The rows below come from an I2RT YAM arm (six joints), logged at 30 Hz.
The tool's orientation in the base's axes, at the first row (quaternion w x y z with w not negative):
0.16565, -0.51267, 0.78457, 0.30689
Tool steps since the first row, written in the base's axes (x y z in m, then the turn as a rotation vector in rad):
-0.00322, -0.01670, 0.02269, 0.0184, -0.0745, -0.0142
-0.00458, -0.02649, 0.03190, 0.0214, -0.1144, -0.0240
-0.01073, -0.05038, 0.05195, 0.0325, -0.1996, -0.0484
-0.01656, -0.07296, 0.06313, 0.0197, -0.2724, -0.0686
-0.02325, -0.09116, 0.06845, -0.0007, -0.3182, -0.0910
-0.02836, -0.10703, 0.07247, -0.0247, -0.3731, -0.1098
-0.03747, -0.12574, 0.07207, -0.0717, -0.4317, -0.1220
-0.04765, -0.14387, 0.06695, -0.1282, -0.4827, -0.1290
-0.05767, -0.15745, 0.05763, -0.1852, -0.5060, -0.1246
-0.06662, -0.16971, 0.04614, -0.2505, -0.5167, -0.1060
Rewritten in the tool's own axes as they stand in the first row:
0.00005, 0.00521, -0.02787, 0.0528, -0.0424, -0.0388
0.00221, 0.00652, -0.04115, 0.0852, -0.0596, -0.0575
0.01006, 0.01151, -0.07154, 0.1545, -0.1016, -0.0952
0.02195, 0.01382, -0.09439, 0.2226, -0.1171, -0.1266
0.03449, 0.01633, -0.10991, 0.2762, -0.1187, -0.1384
0.04547, 0.01768, -0.12301, 0.3357, -0.1185, -0.1586
0.06267, 0.02046, -0.13440, 0.4036, -0.0965, -0.1850
0.08263, 0.02290, -0.14177, 0.4671, -0.0621, -0.2098
0.10173, 0.02519, -0.14302, 0.5049, -0.0157, -0.2252
0.12070, 0.02621, -0.14182, 0.5291, 0.0462, -0.2426

